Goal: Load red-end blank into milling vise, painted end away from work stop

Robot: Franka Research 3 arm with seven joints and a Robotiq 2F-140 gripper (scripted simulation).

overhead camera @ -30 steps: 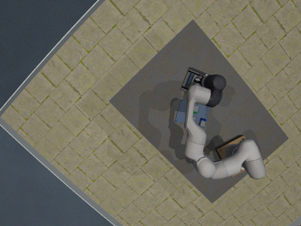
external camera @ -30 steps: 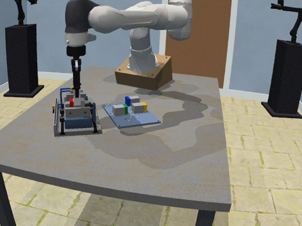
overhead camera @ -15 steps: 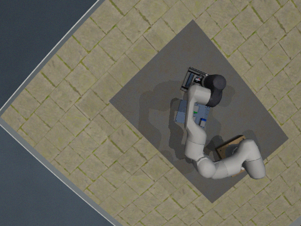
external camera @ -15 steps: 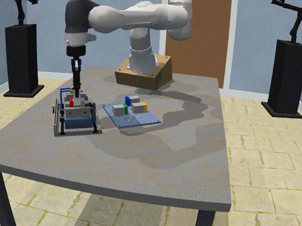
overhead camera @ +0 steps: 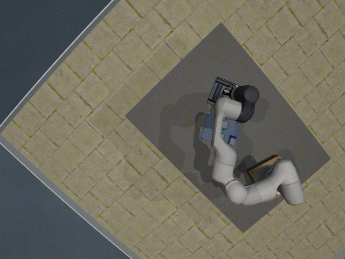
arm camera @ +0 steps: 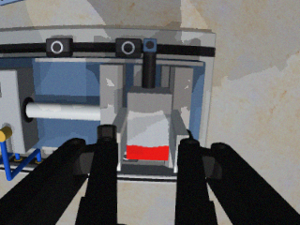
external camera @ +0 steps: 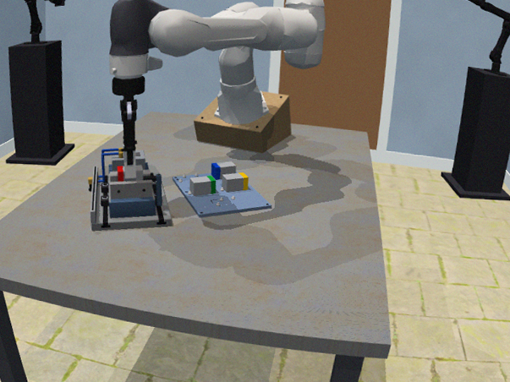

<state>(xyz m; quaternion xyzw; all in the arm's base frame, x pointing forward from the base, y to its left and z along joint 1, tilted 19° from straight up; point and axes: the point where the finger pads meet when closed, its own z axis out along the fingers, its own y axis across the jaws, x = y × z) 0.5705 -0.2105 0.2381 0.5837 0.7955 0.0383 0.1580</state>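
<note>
Now: the red-ended blank 40 mm below my hand. Also, from my hand: green blank: 160 mm to the left, 140 mm behind, 110 mm below; then work stop rod: 50 mm below, 40 mm to the left, 10 mm behind; then hosed block: 160 mm behind, 60 mm below, 50 mm to the right.
</note>
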